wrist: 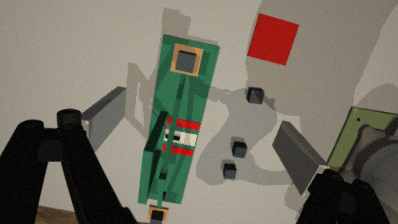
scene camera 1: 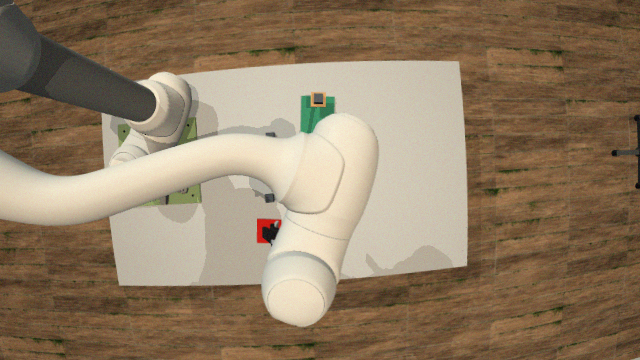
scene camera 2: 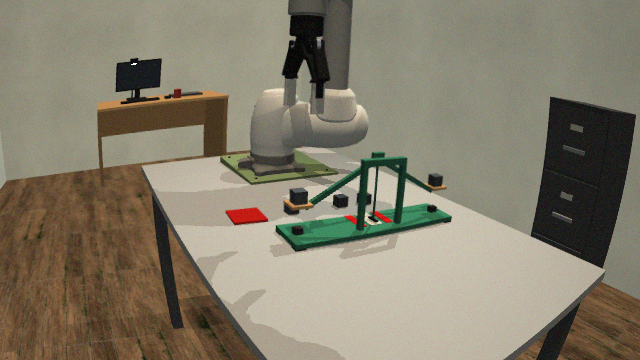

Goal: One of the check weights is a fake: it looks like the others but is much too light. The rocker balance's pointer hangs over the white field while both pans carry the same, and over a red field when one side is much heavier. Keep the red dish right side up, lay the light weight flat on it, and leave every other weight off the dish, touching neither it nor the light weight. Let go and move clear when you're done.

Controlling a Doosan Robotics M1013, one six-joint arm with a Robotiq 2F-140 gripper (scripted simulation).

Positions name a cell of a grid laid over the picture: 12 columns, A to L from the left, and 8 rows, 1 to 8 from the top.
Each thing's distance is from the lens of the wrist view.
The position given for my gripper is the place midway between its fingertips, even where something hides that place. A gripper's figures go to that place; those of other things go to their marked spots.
my gripper (wrist: G5): 0.18 m
green rocker balance (wrist: F4): 0.47 m
red dish (wrist: I2): 0.47 m
